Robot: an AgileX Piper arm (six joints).
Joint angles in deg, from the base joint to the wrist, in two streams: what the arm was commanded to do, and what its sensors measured. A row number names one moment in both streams.
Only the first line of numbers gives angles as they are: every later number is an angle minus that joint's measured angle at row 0.
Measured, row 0:
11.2 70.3 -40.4 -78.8 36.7 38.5
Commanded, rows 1 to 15:
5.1 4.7 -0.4 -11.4 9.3 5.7
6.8 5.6 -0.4 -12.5 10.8 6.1
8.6 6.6 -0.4 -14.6 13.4 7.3
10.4 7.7 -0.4 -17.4 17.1 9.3
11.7 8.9 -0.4 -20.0 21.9 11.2
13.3 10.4 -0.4 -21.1 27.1 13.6
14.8 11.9 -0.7 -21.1 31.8 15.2
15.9 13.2 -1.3 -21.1 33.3 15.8
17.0 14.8 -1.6 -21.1 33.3 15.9
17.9 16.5 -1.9 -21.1 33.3 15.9
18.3 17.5 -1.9 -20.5 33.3 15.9
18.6 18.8 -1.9 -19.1 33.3 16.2
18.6 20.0 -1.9 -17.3 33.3 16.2
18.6 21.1 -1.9 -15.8 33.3 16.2
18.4 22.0 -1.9 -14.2 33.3 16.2
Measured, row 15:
18.1 18.1 -1.6 -18.8 31.8 15.4
